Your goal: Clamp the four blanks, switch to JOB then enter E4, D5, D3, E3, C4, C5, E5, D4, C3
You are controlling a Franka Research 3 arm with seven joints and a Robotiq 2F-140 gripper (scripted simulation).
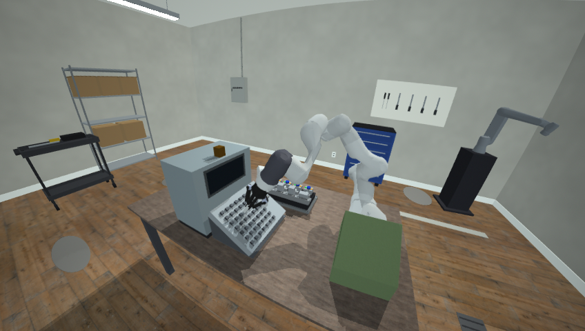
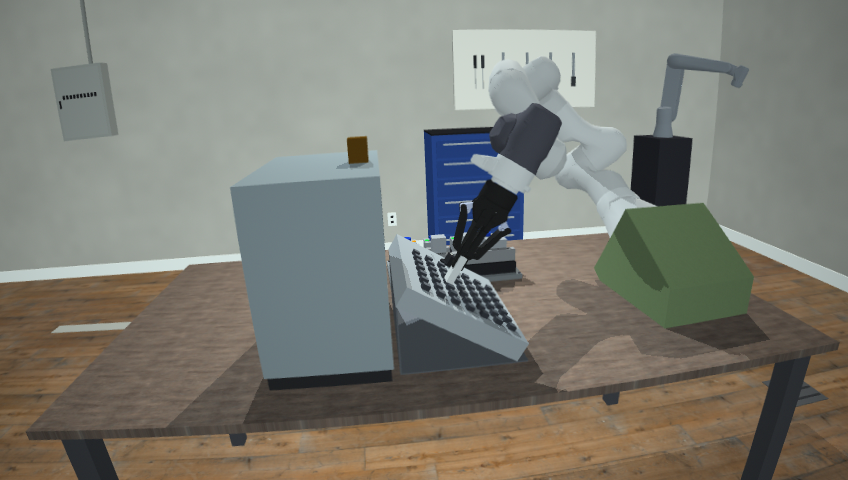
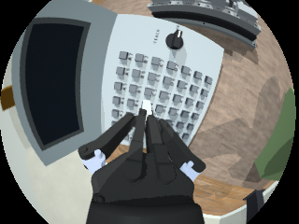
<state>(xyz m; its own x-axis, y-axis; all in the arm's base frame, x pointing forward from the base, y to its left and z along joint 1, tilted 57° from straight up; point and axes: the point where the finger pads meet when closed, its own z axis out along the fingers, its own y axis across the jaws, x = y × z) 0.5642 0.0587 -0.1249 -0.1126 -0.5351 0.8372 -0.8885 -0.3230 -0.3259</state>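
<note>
Right now the key D3 is 5 cm below my hand, 4 cm to the left of it and 1 cm behind it. Round my hand: black selector knob 16 cm to the right, 4 cm below, 3 cm behind; then sloped keypad 8 cm below, 5 cm to the right, 1 cm ahead.
</note>
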